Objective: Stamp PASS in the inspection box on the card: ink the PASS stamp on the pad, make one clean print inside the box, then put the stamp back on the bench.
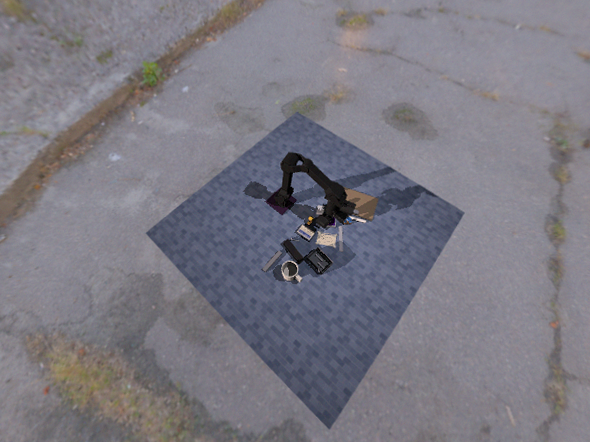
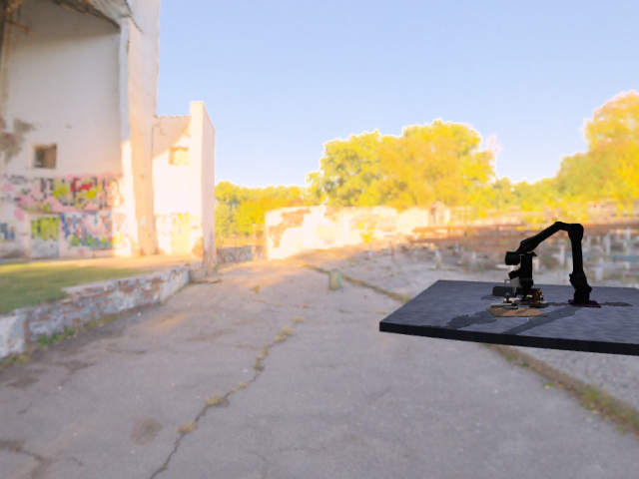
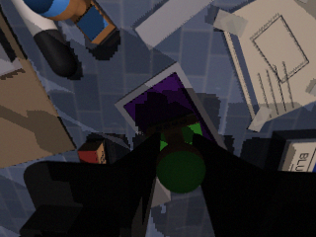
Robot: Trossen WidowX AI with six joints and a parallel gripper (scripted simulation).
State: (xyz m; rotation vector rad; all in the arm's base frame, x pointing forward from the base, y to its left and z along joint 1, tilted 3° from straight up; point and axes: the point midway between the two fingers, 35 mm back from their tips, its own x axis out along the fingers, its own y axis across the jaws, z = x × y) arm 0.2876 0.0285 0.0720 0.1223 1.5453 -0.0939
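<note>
Now: gripper tip 3 cm above the ink pad. Also, from my gripper tip: grey strip: 11 cm ahead, 5 cm to the right, 4 cm below; cream card: 9 cm to the right, 4 cm below, 4 cm ahead; red-knobbed stamp: 8 cm to the left, 3 cm behind, 2 cm below.
</note>
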